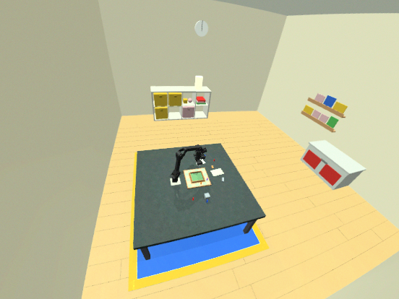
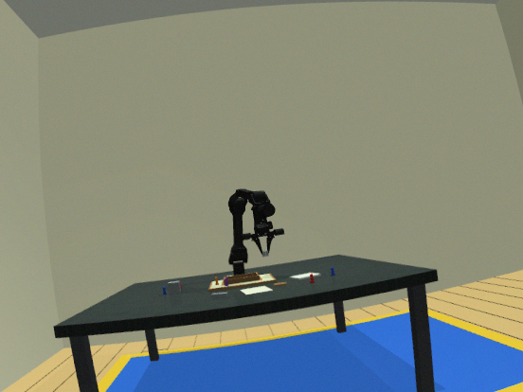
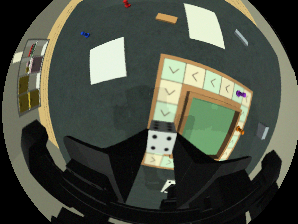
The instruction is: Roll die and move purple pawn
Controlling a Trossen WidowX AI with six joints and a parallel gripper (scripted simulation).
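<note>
Now: the purple pawn 17 cm to the right of my gripper tip, 11 cm ahead of it and 9 cm below it. Round my gripper tip: orange pawn (23 cm to the right, 9 cm below, 3 cm ahead); white die (right at my gripper tip); green-floored tray (12 cm to the right, 11 cm below, 1 cm behind).
</note>
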